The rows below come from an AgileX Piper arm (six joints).
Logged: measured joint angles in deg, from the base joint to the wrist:
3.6 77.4 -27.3 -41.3 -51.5 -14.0
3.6 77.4 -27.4 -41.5 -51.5 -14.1
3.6 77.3 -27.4 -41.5 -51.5 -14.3
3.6 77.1 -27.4 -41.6 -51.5 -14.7
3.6 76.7 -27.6 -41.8 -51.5 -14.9
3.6 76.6 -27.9 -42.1 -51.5 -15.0
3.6 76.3 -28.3 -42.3 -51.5 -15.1
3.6 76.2 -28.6 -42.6 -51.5 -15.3
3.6 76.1 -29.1 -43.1 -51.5 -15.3
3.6 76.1 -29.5 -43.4 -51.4 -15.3
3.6 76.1 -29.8 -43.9 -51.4 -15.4
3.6 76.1 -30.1 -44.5 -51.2 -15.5
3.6 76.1 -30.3 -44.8 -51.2 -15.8
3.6 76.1 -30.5 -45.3 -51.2 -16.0
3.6 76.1 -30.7 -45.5 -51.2 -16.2
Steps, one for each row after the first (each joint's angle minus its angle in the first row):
0.0 0.0 -0.1 -0.2 0.0 -0.1
0.0 -0.1 -0.1 -0.2 0.0 -0.3
0.0 -0.3 -0.1 -0.3 0.0 -0.7
0.0 -0.7 -0.3 -0.5 0.0 -0.9
0.0 -0.8 -0.6 -0.8 0.0 -1.0
0.0 -1.1 -1.0 -1.0 0.0 -1.1
0.0 -1.2 -1.3 -1.3 0.0 -1.3
0.0 -1.3 -1.8 -1.8 0.0 -1.3
0.0 -1.3 -2.2 -2.1 0.1 -1.3
0.0 -1.3 -2.5 -2.6 0.1 -1.4
0.0 -1.3 -2.8 -3.2 0.3 -1.5
0.0 -1.3 -3.0 -3.5 0.3 -1.8
0.0 -1.3 -3.2 -4.0 0.3 -2.0
0.0 -1.3 -3.4 -4.2 0.3 -2.2

